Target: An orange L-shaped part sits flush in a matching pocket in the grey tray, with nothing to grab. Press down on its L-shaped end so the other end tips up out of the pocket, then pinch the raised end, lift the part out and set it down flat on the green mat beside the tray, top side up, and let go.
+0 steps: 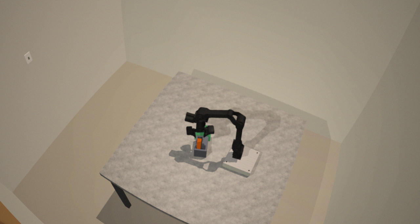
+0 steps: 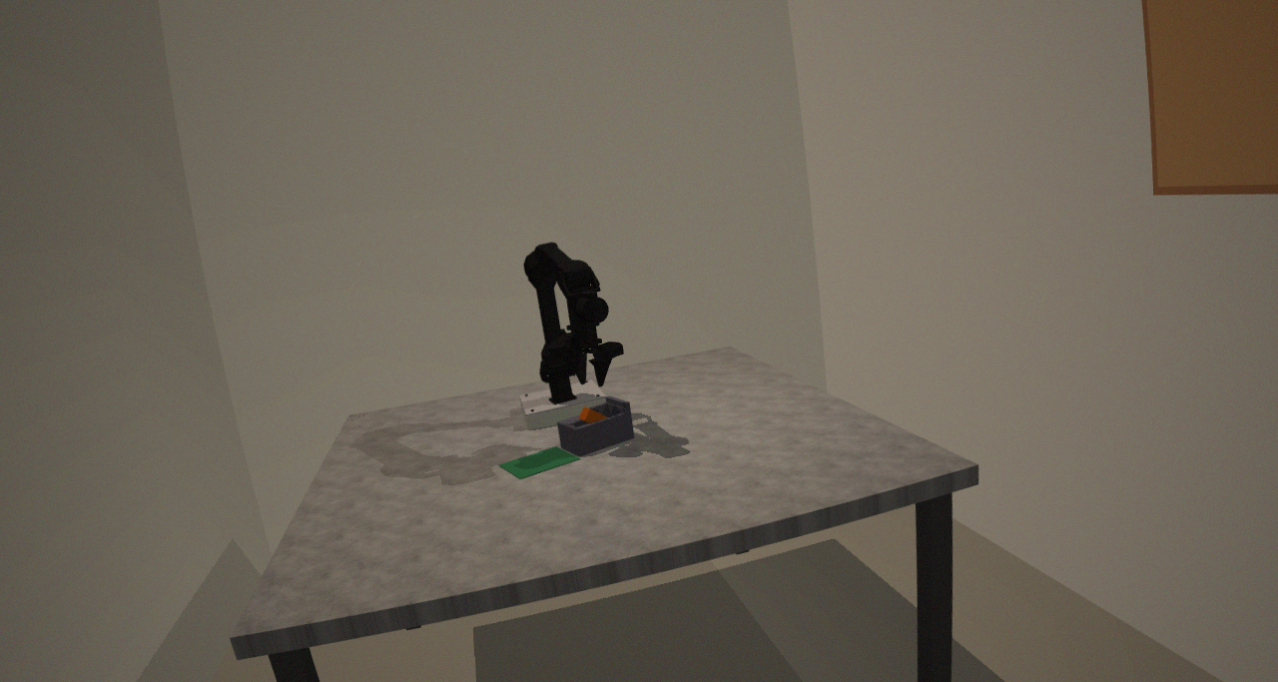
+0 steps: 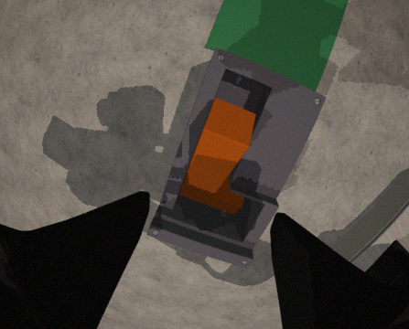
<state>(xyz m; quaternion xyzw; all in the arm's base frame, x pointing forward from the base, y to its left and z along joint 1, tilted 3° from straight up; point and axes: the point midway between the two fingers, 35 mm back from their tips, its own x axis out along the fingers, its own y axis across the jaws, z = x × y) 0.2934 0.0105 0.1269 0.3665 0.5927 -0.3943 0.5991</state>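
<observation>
My gripper tip is 2 cm past the orange L-shaped part, 2 cm to the right of it and 10 cm above it. The rest, counted from my gripper tip: green mat (2 cm ahead, 15 cm to the right, 16 cm below).
</observation>
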